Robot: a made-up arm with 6 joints.
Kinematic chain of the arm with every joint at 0, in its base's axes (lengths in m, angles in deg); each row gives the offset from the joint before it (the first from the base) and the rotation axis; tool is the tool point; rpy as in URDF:
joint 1: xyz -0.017 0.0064 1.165 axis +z
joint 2: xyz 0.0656 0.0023 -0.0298 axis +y
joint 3: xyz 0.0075 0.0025 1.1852 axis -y
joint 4: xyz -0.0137 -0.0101 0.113 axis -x
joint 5: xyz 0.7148 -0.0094 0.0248 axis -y
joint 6: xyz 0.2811 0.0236 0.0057 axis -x
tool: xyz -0.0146 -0.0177 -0.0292 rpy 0 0 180
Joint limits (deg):
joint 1: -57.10..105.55
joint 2: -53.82..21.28
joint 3: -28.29..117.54
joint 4: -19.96..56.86
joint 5: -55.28..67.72
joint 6: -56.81..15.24
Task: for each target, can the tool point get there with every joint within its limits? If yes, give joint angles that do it. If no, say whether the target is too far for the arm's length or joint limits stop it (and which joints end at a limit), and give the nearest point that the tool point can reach.
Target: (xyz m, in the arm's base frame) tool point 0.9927 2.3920 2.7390
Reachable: no: too far | nearest point 0.5516 1.3497 2.4668 | short by 1.164 m
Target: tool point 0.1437 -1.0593 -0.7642
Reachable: no: joint limits stop it (at a limit: joint 1, joint 2, joint 3, joint 6) | nearest point 0.5174 -0.9029 1.5267 | short by 2.326 m
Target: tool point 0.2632 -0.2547 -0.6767
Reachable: no: joint limits stop it (at a limit: joint 2, joint 3, joint 6) | nearest point 0.7080 -0.6692 1.5327 | short by 2.292 m
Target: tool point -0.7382 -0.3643 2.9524
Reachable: yes | joints 33.33 -44.07 33.98 35.44 36.53 3.01
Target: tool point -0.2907 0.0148 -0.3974
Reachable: no: joint limits stop it (at a limit: joint 1, joint 2, joint 3, joint 5, joint 6) | nearest point -0.2968 0.9348 1.5411 | short by 2.146 m
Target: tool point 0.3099 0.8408 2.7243
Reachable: yes | joints 59.82 -0.60 6.57 38.63 56.09 1.46
